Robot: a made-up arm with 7 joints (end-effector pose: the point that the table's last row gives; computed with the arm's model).
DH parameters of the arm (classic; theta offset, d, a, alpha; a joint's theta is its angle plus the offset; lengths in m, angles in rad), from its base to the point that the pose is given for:
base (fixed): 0 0 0 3.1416
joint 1: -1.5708 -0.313 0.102 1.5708
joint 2: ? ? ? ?
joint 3: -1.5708 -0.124 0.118 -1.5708
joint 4: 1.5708 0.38 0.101 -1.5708
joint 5: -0.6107 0 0.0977 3.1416
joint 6: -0.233 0 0.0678 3.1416
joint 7: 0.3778 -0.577 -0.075 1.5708
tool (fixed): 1.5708 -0.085 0 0
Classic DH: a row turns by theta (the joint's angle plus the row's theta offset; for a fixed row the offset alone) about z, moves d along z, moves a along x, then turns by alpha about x.
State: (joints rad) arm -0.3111 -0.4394 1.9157 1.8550 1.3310 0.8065 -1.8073
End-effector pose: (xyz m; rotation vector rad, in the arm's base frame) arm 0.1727 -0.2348 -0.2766 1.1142 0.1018 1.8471
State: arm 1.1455 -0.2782 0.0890 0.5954 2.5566 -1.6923 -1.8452
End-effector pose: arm -0.6583 0.2928 0.6777 2.5707 -0.7515 -0.0618
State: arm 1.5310 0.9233 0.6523 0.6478 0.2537 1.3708 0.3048
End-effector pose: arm 0.1745 0.1349 1.1716 -0.5061 1.4860 -0.5661
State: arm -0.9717 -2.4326 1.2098 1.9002 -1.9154 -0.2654 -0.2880
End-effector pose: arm -0.1939 0.7295 -0.1202 2.1730 -0.9982 0.1584
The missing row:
joint 2: -1.5708 -0.008 0.012 -1.5708
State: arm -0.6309 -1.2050 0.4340 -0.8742 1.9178 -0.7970 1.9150
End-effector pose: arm -0.2594 -0.4627 0.6607 -0.8863 0.7115 0.8482
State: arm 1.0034 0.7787 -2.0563 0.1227 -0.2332 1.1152 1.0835
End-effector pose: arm -0.5817 -0.3165 -0.0340 -1.6017 -1.3913 0.0364
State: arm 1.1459 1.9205 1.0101 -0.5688 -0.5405 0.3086 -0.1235
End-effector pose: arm 0.7967 0.3712 0.0028 1.4941 -1.9351 0.9353
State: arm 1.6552 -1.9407 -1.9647 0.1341 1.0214 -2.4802 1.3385
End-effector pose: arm 0.8911 -0.1030 0.1954 -0.2805 0.0489 2.6469
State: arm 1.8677 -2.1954 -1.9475 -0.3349 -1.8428 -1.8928 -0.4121
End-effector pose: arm 0.6917 -0.1334 0.7675 -0.4685 1.2196 1.5954
